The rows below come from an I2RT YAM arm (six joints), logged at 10 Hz.
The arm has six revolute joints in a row. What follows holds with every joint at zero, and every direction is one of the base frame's.
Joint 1 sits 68 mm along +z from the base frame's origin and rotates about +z.
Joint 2 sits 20 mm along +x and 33.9 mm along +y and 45.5 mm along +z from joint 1 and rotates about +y.
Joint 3 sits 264 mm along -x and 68.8 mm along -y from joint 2 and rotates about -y.
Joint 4 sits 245 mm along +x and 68.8 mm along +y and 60 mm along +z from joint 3 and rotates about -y.
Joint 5 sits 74 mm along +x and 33.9 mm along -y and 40.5 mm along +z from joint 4 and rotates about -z.
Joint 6 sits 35.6 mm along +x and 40.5 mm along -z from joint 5 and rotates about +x.
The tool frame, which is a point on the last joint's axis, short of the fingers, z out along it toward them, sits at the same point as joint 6; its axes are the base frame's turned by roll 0, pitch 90 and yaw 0 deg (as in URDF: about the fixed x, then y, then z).
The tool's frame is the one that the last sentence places.
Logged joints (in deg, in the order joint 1, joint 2, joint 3, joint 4, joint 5, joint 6), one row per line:
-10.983 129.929 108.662 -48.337 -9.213 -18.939
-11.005 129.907 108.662 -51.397 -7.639 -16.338
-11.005 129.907 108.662 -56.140 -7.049 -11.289
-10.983 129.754 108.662 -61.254 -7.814 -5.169
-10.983 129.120 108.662 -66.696 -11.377 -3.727
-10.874 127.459 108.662 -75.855 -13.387 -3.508
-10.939 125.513 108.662 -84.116 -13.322 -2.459
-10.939 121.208 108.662 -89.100 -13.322 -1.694
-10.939 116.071 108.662 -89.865 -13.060 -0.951
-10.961 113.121 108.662 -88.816 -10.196 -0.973
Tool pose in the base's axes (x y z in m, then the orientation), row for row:
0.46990 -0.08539 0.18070 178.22 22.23 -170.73
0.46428 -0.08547 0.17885 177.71 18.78 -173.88
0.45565 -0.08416 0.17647 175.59 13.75 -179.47
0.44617 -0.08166 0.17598 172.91 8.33 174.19
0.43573 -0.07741 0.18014 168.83 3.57 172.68
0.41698 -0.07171 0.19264 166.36 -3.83 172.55
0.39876 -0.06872 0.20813 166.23 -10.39 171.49
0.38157 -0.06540 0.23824 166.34 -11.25 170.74
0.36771 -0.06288 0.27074 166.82 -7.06 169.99
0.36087 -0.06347 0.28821 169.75 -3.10 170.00
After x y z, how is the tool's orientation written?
As angles about the fixed x, y, z axes (roll, pitch, yaw), in degrees.
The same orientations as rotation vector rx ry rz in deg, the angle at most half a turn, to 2 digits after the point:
-13.24 157.36 4.95
-9.14 161.05 4.64
-1.54 166.15 6.49
7.90 170.87 9.95
10.64 174.62 16.72
-12.12 -175.38 -21.36
-14.42 -168.75 -21.54
-15.59 -167.88 -21.47
-16.31 -172.14 -20.83
-15.86 -176.36 -16.24

